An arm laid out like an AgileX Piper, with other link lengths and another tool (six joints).
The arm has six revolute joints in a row. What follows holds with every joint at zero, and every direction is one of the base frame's. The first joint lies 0.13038 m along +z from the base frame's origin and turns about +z. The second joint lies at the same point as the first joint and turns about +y. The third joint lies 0.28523 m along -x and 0.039 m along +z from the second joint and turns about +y. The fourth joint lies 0.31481 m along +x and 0.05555 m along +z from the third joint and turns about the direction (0.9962, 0, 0.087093). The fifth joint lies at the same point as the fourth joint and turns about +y. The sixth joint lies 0.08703 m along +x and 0.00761 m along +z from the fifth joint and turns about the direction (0.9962, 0, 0.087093). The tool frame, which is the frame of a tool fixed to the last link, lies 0.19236 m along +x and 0.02 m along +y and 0.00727 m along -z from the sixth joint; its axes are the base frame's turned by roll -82.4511, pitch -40.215 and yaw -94.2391 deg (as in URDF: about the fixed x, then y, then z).
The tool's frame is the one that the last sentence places.
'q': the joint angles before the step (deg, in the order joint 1, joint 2, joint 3, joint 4, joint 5, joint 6). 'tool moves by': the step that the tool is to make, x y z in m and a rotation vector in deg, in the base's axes. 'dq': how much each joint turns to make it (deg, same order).
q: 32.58, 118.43, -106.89, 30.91, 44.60, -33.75
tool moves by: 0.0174, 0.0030, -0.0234, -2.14, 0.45, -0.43
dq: -0.01, 5.37, -5.47, -2.82, 1.13, 1.87
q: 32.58, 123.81, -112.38, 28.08, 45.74, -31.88
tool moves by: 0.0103, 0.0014, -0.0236, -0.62, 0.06, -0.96
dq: -0.01, 2.62, -0.34, -0.37, -2.15, 0.01
